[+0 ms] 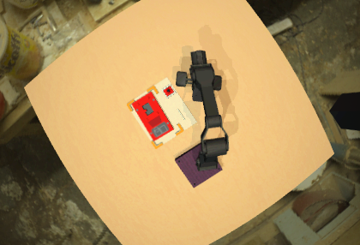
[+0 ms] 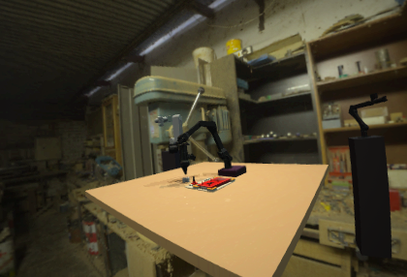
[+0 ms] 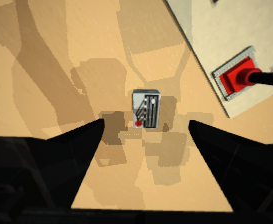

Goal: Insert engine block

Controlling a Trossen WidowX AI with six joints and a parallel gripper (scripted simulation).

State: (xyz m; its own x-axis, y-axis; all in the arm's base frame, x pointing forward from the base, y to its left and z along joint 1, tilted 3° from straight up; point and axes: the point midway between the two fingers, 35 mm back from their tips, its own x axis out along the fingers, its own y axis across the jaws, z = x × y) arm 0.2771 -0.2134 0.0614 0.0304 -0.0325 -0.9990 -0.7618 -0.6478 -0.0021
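Right now the engine block is 10 mm ahead of my gripper tip and 50 mm below it. Also, from my gripper tip: black peg 60 mm ahead, 110 mm to the left, 30 mm below.
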